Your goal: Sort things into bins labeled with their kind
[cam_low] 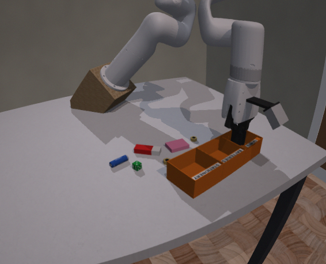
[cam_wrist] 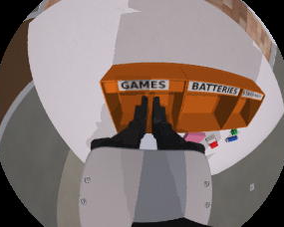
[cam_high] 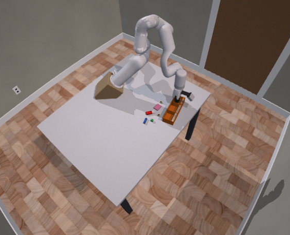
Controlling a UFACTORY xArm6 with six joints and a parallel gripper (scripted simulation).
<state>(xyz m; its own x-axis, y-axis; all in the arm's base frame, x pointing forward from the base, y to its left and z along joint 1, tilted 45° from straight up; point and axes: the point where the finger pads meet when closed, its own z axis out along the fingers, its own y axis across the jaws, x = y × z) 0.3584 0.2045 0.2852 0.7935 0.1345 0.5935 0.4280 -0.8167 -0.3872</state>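
Right now the pink eraser is 50 mm behind my hand, 150 mm to the right of it and 40 mm below it. Also, from my hand: orange three-part bin 50 mm ahead, 60 mm to the right, 20 mm below; then red-and-white eraser 30 mm behind, 220 mm to the right, 40 mm below; then green die 40 mm ahead, 250 mm to the right, 40 mm below.
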